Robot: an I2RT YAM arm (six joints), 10 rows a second.
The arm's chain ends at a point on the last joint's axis. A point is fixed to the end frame.
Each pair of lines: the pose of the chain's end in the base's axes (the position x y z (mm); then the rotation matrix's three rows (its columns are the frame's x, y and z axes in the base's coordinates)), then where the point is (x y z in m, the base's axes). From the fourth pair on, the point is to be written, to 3 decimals.
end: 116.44, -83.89, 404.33; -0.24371, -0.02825, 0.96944; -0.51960, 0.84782, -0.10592; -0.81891, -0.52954, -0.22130
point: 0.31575 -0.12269 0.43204
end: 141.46, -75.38, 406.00; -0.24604, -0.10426, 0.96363; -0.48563, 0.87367, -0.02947; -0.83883, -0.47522, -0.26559
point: 0.34383 -0.10268 0.42337
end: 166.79, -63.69, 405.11; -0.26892, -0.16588, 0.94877; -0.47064, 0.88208, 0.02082; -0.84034, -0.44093, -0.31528
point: 0.37076 -0.08259 0.41123
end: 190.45, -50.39, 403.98; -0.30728, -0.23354, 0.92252; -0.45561, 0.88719, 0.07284; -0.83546, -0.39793, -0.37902
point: 0.395 -0.060 0.395
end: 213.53, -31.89, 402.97; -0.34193, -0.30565, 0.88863; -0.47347, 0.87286, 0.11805; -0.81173, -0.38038, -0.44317
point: 0.417 -0.032 0.380
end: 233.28, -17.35, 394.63; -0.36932, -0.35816, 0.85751; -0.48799, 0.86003, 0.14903; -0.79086, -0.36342, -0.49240
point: 0.435 -0.010 0.360
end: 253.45, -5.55, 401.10; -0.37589, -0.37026, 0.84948; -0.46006, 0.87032, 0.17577; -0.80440, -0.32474, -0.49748
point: 0.455 0.005 0.364
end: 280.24, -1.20, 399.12; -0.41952, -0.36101, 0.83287; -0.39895, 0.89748, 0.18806; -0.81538, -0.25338, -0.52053
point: 0.480 0.007 0.355
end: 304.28, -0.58, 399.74; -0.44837, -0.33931, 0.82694; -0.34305, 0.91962, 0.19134; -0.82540, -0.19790, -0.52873
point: 0.503 0.005 0.351
